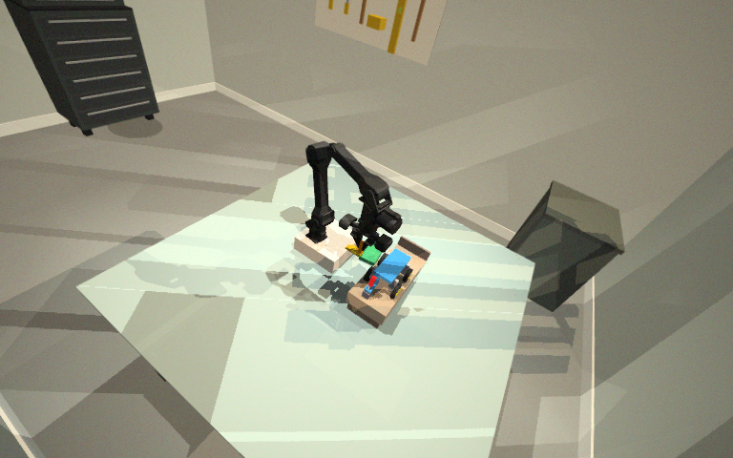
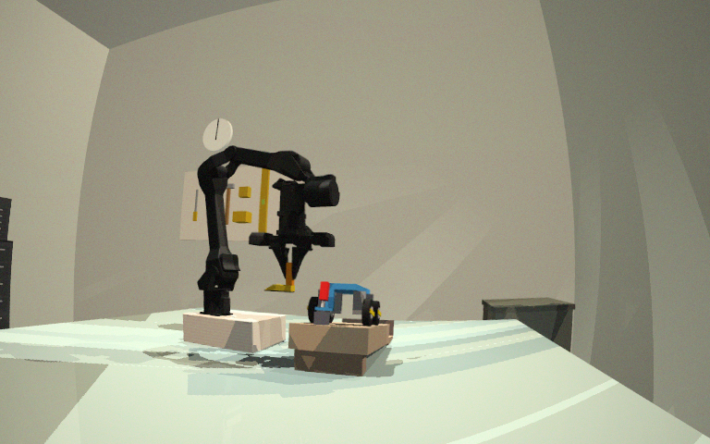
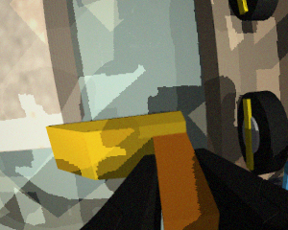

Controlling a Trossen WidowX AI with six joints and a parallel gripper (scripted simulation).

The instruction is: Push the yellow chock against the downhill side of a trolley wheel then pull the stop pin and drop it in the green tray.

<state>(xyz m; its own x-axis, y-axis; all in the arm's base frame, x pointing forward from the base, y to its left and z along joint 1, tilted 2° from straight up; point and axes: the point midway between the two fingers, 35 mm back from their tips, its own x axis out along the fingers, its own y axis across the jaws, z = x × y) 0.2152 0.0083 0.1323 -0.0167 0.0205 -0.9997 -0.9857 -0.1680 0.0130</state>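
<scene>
The red-headed stop pin lies 110 mm ahead of my gripper tip, 70 mm to the right of it and 40 mm below it. From my gripper tip the other things lie so: blue trolley: 120 mm ahead, 60 mm below, 50 mm to the left; yellow chock: 20 mm behind, 10 mm to the right, 10 mm below; tan ramp: 120 mm below, 120 mm ahead, 50 mm to the left.
</scene>
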